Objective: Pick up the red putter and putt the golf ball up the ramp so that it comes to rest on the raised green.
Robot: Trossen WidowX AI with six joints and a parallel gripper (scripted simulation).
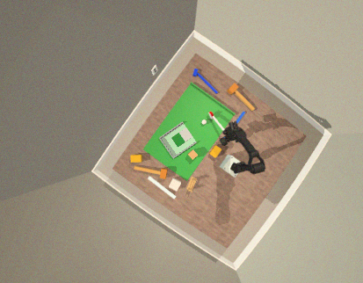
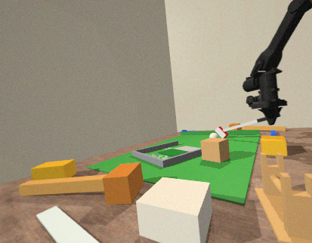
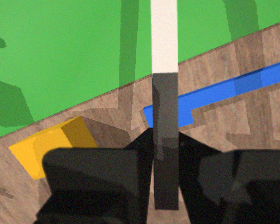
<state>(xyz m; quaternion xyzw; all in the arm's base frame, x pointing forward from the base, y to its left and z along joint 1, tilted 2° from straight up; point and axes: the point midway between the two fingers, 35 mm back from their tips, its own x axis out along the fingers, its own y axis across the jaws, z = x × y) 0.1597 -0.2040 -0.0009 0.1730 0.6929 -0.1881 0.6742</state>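
The red putter is 11 cm ahead of my gripper tip and 5 cm to the right of it. Round my gripper tip: tan cube (27 cm to the left, 20 cm ahead, 4 cm below); green mat (31 cm ahead, 10 cm to the left, 7 cm below); white golf ball (23 cm ahead, 5 cm below, 3 cm to the right).
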